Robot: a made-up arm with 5 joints.
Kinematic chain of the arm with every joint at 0, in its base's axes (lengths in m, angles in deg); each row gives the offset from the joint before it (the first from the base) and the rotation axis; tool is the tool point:
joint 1: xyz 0 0 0.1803 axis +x
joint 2: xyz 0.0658 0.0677 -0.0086 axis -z
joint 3: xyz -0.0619 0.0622 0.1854 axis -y
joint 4: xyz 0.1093 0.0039 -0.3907 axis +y
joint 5: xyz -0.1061 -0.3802 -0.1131 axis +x
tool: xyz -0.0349 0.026 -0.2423
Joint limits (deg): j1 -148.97..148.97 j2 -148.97..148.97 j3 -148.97..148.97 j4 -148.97..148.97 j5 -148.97..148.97
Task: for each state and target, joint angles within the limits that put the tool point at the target. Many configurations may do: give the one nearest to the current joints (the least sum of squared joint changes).
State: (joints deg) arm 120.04 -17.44 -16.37 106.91 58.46
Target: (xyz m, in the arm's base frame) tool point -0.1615 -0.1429 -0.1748
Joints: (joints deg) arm 103.12 -33.30 -57.00 88.28 23.48
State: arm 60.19 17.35 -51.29 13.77 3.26
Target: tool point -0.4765 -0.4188 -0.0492
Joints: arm 47.76 -20.38 -67.65 37.39 -2.28
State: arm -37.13 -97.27 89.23 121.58 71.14
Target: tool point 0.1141 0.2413 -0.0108
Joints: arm -55.17 -102.08 96.34 86.75 58.06
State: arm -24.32 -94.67 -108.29 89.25 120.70
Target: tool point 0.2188 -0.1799 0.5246
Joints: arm -30.31 -90.46 -132.53 102.60 131.50
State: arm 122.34 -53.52 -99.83 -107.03 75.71
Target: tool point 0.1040 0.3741 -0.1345
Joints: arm 125.71 -85.85 -92.72 -111.08 70.25
